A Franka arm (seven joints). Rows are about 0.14 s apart.
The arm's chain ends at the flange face. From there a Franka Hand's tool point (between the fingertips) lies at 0.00 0.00 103.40 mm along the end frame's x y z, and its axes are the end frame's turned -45 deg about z.
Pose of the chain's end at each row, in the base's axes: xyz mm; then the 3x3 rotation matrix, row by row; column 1 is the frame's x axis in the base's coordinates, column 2 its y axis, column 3 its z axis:
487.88 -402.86 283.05; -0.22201 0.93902 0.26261; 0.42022 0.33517 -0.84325; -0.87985 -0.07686 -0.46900
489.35 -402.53 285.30; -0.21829 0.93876 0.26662; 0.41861 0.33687 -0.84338; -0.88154 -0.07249 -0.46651
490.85 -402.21 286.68; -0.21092 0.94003 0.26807; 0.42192 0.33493 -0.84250; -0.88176 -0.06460 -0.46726
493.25 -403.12 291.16; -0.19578 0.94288 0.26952; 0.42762 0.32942 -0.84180; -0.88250 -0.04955 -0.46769
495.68 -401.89 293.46; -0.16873 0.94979 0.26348; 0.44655 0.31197 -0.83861; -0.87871 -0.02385 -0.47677
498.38 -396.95 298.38; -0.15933 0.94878 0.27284; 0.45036 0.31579 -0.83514; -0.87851 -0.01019 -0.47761
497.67 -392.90 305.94; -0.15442 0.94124 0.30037; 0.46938 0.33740 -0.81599; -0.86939 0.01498 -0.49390
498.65 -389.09 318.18; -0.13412 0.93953 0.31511; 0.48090 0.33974 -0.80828; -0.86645 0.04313 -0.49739
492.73 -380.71 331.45; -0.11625 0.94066 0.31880; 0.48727 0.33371 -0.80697; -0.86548 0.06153 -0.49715
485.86 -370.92 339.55; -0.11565 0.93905 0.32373; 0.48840 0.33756 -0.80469; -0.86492 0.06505 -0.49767
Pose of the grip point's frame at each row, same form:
515.03 -490.05 234.56; -0.82097 0.50700 0.26261; 0.06014 0.53414 -0.84325; -0.56780 -0.67650 -0.46900
516.92 -489.74 237.06; -0.81816 0.50945 0.26662; 0.05780 0.53421 -0.84338; -0.57208 -0.67460 -0.46651
518.57 -489.32 238.37; -0.81384 0.51556 0.26807; 0.06151 0.53517 -0.84250; -0.57782 -0.66918 -0.46726
521.12 -490.16 242.80; -0.80515 0.52828 0.26952; 0.06944 0.53531 -0.84180; -0.58898 -0.65906 -0.46769
522.92 -488.60 244.16; -0.79091 0.55229 0.26348; 0.09516 0.53635 -0.83861; -0.60448 -0.63821 -0.47677
526.59 -483.30 249.00; -0.78355 0.55823 0.27284; 0.09516 0.54175 -0.83514; -0.61399 -0.62841 -0.47761
528.73 -477.27 254.87; -0.77475 0.55637 0.30037; 0.09332 0.57048 -0.81599; -0.62534 -0.60416 -0.49390
531.23 -472.67 266.75; -0.75919 0.56951 0.31511; 0.09982 0.58028 -0.80828; -0.64317 -0.58218 -0.49739
525.69 -464.15 280.04; -0.74735 0.58295 0.31880; 0.10858 0.58052 -0.80697; -0.65550 -0.56848 -0.49715
519.33 -454.12 288.09; -0.74579 0.58223 0.32373; 0.10666 0.58404 -0.80469; -0.65759 -0.56559 -0.49767

